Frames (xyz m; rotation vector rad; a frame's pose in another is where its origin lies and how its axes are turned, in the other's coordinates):
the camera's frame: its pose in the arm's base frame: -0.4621 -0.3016 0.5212 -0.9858 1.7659 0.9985
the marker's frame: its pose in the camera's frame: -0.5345 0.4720 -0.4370 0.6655 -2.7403 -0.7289
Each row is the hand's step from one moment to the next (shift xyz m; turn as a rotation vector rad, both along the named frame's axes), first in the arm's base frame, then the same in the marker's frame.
Working: the arm's base frame: its pose in the marker's frame: -0.1660 -0.4675 -1.4879 -0.5179 0.6775 -0.3056

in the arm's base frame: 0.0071 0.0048 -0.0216 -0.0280 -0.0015 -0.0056
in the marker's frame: -0.0086 -0.0067 -0.0205 -0.0246 0.0088 0.0115
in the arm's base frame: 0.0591 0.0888 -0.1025 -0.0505 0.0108 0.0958
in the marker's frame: -0.0150 0.0122 -0.1467 0.0271 0.0645 0.0834
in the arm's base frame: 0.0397 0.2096 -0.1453 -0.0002 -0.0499 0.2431
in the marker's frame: -0.0455 0.1059 -0.2310 0.1558 0.0445 0.1880
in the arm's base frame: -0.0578 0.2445 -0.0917 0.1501 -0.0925 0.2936
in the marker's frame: -0.0788 0.1957 -0.1645 0.2965 -0.0376 0.1672
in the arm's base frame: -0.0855 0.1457 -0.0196 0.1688 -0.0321 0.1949
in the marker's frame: -0.0616 0.1509 -0.0486 0.2511 -0.0303 0.0594
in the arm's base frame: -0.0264 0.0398 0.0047 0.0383 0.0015 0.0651
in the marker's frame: -0.0124 0.0461 -0.0051 0.0717 0.0078 0.0225
